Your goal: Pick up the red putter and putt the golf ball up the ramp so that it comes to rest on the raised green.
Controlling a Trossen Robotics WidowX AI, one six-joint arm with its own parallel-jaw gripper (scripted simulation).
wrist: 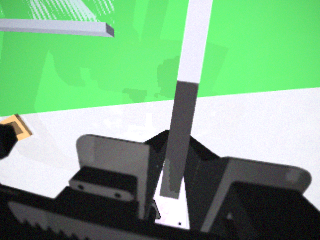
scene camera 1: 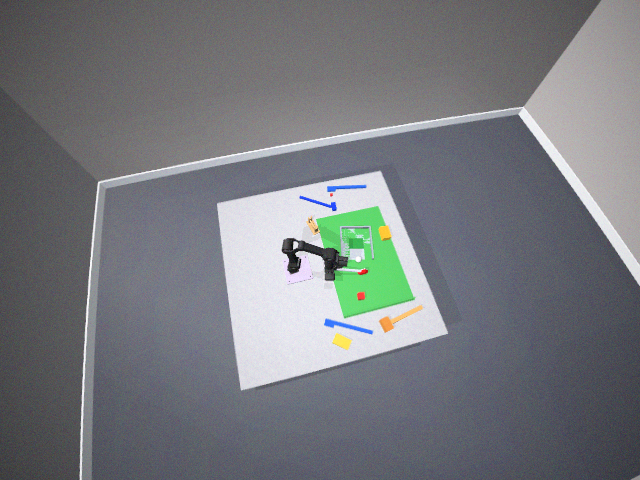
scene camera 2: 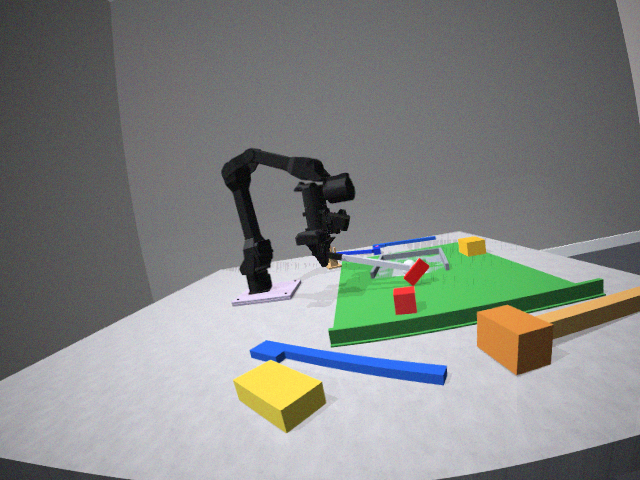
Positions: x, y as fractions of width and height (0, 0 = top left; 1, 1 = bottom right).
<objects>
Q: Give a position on a green mat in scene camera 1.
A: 0.60, 0.59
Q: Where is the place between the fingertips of the gripper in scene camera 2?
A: At 0.51, 0.56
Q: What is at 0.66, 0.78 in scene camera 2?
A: A blue bar.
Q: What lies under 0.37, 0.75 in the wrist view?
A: The gripper.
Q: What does the gripper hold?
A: A red putter.
</objects>
